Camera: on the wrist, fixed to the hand. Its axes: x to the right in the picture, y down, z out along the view.
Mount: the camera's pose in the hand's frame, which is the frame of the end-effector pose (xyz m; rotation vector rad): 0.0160 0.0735 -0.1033 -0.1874 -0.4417 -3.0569
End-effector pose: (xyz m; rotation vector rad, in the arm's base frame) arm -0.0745 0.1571 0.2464 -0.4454 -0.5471 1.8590
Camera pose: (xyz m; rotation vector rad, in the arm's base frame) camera -0.0799 0.1664 0.1191 0.6623 -0.6929 -1.1112
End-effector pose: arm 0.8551 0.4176 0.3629 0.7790 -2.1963 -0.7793
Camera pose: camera 0.9001 0.4223 0.4824 -1.9722 -0.6236 1.0985
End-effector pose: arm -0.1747 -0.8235 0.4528 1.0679 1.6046 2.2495
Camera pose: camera -0.2339 -0.9223 0.5081 -0.8892 0.6509 -0.1878
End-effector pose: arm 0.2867 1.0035 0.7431 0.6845 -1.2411 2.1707
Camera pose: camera 0.2093 1.0662 0.6631 1.2222 0.3333 -0.6833
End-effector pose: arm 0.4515 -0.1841 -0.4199 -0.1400 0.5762 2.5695
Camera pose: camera 0.4005 -0.2786 -0.4892 -0.1834 -0.2803 -0.4130
